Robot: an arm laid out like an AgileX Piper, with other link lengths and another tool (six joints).
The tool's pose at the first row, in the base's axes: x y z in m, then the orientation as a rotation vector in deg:
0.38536 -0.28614 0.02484 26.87 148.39 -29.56
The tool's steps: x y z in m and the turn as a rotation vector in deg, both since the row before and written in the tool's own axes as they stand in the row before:
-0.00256 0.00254 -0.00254 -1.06 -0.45 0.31
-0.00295 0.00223 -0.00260 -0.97 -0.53 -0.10
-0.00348 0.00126 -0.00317 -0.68 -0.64 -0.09
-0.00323 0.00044 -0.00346 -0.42 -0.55 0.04
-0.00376 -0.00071 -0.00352 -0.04 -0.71 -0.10
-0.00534 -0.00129 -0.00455 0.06 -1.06 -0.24
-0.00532 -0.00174 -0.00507 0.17 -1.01 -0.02
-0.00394 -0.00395 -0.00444 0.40 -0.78 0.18
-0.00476 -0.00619 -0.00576 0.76 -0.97 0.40
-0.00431 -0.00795 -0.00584 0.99 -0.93 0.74
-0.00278 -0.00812 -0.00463 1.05 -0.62 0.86
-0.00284 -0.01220 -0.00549 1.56 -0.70 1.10
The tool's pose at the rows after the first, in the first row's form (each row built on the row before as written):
0.38761 -0.28344 0.02750 26.74 147.99 -28.11
0.38998 -0.28110 0.03055 26.09 147.64 -26.93
0.39212 -0.27951 0.03463 25.52 147.14 -26.15
0.39355 -0.27848 0.03904 25.24 146.65 -25.65
0.39490 -0.27858 0.04406 24.87 146.00 -25.71
0.39682 -0.27910 0.05091 24.24 145.05 -25.99
0.39823 -0.27973 0.05830 23.95 144.06 -26.32
0.39786 -0.28224 0.06496 24.07 143.20 -26.84
0.39657 -0.28630 0.07368 24.53 142.03 -27.74
0.39401 -0.29166 0.08266 25.50 140.75 -28.78
0.39054 -0.29723 0.08987 26.74 139.70 -29.80
0.38472 -0.30578 0.09882 28.44 138.39 -31.35

